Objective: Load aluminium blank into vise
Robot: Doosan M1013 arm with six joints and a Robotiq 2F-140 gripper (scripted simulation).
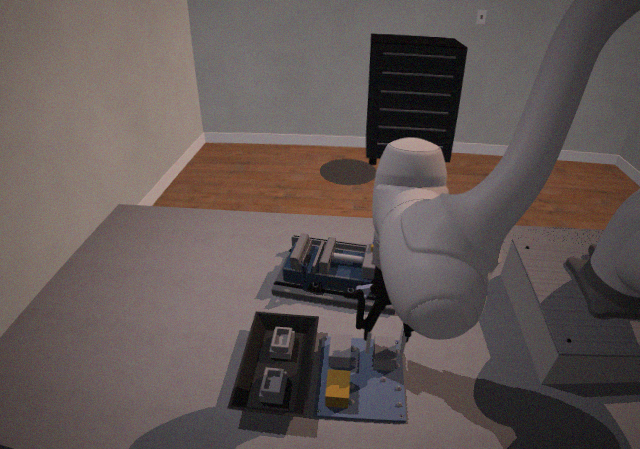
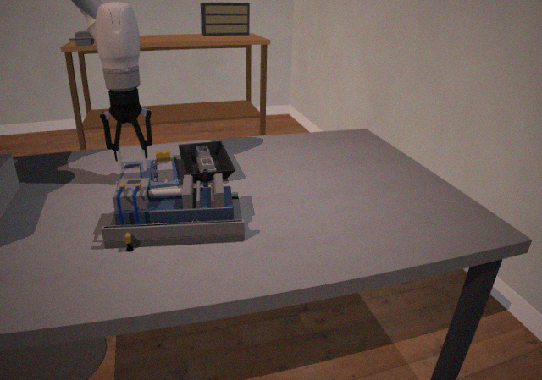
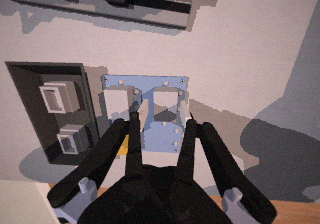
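Now: hand 40 mm short of the infeed plate, 50 mm to the right of it and 60 mm above it. The rest, counted from my hand: blue vise 110 mm ahead, 240 mm to the right, 30 mm below; brass blank 80 mm ahead, 90 mm to the left, 40 mm below; aluminium blank 90 mm ahead, 40 mm below.
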